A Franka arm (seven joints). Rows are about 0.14 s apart.
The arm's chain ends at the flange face. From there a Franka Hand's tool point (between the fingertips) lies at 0.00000 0.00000 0.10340 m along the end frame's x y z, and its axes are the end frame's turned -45 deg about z.
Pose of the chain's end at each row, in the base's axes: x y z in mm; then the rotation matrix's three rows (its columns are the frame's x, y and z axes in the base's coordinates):
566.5 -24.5 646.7; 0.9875 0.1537 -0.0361; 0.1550 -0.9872 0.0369; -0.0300 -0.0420 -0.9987
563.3 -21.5 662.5; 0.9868 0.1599 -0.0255; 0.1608 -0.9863 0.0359; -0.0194 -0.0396 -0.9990
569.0 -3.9 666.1; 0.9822 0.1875 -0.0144; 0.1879 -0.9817 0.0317; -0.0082 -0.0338 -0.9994
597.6 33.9 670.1; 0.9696 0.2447 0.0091; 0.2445 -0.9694 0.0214; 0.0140 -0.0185 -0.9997
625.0 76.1 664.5; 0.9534 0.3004 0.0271; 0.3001 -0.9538 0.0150; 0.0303 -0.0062 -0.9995
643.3 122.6 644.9; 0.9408 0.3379 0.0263; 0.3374 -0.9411 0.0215; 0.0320 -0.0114 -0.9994
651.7 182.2 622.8; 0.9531 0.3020 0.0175; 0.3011 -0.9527 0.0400; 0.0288 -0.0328 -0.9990
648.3 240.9 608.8; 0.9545 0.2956 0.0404; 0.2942 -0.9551 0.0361; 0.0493 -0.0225 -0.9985
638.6 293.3 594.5; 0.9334 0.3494 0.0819; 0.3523 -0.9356 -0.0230; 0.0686 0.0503 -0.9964
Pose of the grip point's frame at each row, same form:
562.8 -20.7 543.4; 0.5896 0.8070 -0.0361; 0.8077 -0.5885 0.0369; 0.0085 -0.0509 -0.9987
560.7 -17.8 559.2; 0.5847 0.8108 -0.0255; 0.8111 -0.5837 0.0359; 0.0143 -0.0417 -0.9990
567.5 -0.6 562.8; 0.5619 0.8271 -0.0144; 0.8270 -0.5613 0.0317; 0.0181 -0.0297 -0.9994
598.5 36.1 566.7; 0.5126 0.8586 0.0091; 0.8584 -0.5126 0.0214; 0.0230 -0.0032 -0.9997
627.8 77.7 561.2; 0.4617 0.8866 0.0271; 0.8866 -0.4622 0.0150; 0.0258 0.0170 -0.9995
646.0 124.8 541.6; 0.4263 0.9042 0.0263; 0.9040 -0.4269 0.0215; 0.0307 0.0146 -0.9994
653.5 186.3 519.5; 0.4604 0.8875 0.0175; 0.8866 -0.4608 0.0400; 0.0436 -0.0028 -0.9990
652.5 244.6 505.6; 0.4659 0.8840 0.0404; 0.8834 -0.4673 0.0361; 0.0508 0.0190 -0.9985
647.1 290.9 491.5; 0.4130 0.9071 0.0819; 0.9107 -0.4125 -0.0230; 0.0129 0.0841 -0.9964

